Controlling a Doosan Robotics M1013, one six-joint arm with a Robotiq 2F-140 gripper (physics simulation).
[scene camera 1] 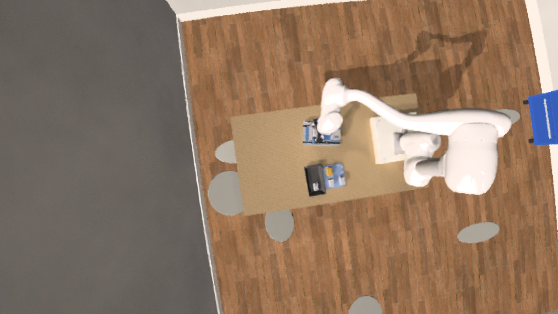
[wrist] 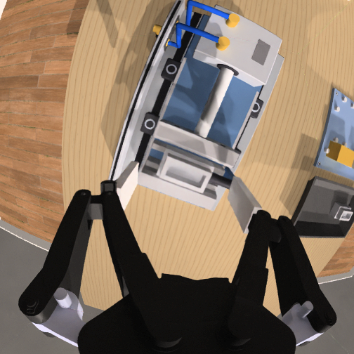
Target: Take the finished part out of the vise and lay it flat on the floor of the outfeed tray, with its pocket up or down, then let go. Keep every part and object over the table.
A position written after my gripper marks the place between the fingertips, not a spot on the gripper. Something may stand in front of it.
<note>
In view: my gripper [wrist: 184, 180] and a blue vise [wrist: 196, 79].
</note>
